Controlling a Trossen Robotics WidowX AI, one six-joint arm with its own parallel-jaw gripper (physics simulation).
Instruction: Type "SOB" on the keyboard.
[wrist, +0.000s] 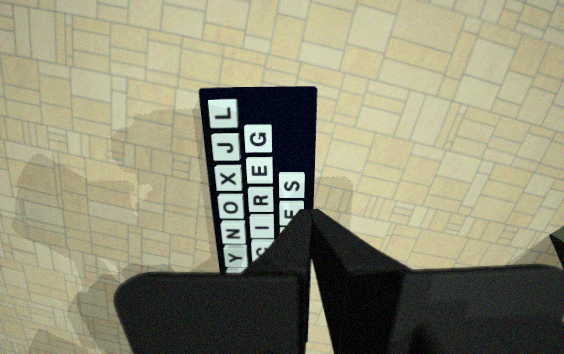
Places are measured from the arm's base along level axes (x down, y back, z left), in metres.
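Pixels of known places: gripper, fingertip midpoint: (308, 218).
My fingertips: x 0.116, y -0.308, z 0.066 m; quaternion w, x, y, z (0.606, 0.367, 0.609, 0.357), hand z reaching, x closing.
For each thing: its middle in the pictures, then the offset to it from my fingertips.
- dark keyboard, body centre: (263, 239) dx +0.061, dy -0.001, dz +0.059 m
- S key, body centre: (291, 185) dx +0.054, dy -0.004, dz +0.008 m
- O key, body centre: (231, 206) dx +0.054, dy -0.033, dz +0.040 m
- X key, body centre: (229, 177) dx +0.054, dy -0.043, dz +0.022 m
- N key, body centre: (233, 232) dx +0.054, dy -0.024, dz +0.059 m
- partly covered F key, body centre: (291, 213) dx +0.054, dy +0.006, dz +0.026 m
- L key, body centre: (223, 113) dx +0.054, dy -0.062, dz -0.015 m
- G key, body centre: (258, 138) dx +0.054, dy -0.036, dz -0.010 m
A dark keyboard (295, 112) with white letter keys shows in the middle of the wrist view, its letters turned sideways. The S key (292, 185) is the top key of the right column, just above and left of the fingertips. The O key (231, 207) is in the left column, between the X key (228, 178) and the N key (233, 233). My gripper (308, 218) is shut and empty, its tips over the keyboard's right edge beside the partly covered F key (290, 211). The fingers hide the keyboard's lower part. The B key does not show. Whether the tips touch anything, I cannot tell.
The keyboard lies on a surface with a beige tile pattern (425, 150). Shadows fall on it left and right of the keyboard. The L key (223, 113) and G key (258, 138) head the other two columns. A dark green object (559, 240) shows partly at the right edge.
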